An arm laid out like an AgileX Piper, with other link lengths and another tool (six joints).
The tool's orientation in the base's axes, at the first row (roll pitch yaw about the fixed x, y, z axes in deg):
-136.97 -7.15 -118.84
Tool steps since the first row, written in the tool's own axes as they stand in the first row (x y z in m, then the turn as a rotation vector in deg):
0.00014 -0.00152 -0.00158 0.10 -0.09 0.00
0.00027 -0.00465 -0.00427 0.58 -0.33 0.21
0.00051 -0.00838 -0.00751 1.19 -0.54 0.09
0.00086 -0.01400 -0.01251 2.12 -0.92 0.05
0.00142 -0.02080 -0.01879 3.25 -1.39 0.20
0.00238 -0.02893 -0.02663 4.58 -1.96 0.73
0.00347 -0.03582 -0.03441 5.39 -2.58 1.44
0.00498 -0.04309 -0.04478 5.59 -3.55 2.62
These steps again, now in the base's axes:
0.00009 0.00010 0.00219 0.01 -0.11 0.07
0.00067 0.00022 0.00628 0.06 -0.68 0.14
0.00131 0.00030 0.01118 -0.15 -1.22 0.45
0.00220 0.00047 0.01866 -0.36 -2.12 0.85
0.00308 0.00066 0.02789 -0.50 -3.29 1.20
0.00382 0.00077 0.03920 -0.45 -4.82 1.37
0.00369 0.00109 0.04964 -0.02 -5.99 1.37
0.00217 0.00199 0.06227 1.19 -6.92 1.20

